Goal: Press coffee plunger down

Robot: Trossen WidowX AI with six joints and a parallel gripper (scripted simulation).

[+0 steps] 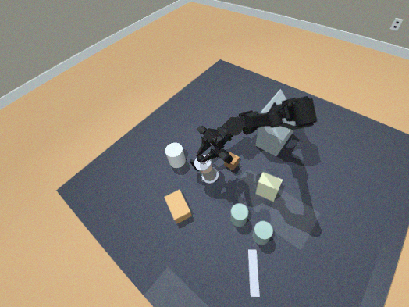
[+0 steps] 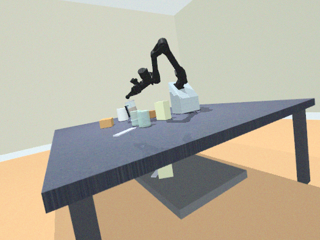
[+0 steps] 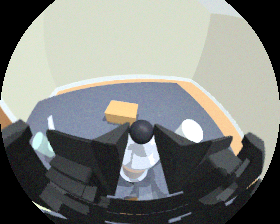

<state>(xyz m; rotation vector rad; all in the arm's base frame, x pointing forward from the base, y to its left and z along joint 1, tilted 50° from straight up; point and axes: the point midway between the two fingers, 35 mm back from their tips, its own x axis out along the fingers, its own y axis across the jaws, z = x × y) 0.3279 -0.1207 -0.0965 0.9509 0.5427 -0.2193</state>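
Right now my gripper tip is 20 mm past the coffee press and 90 mm above it. Round my gripper tip: orange block (160 mm ahead, 10 mm to the right, 150 mm below); then orange cube (140 mm behind, 70 mm to the left, 150 mm below); then white cylinder (20 mm behind, 170 mm to the right, 130 mm below).
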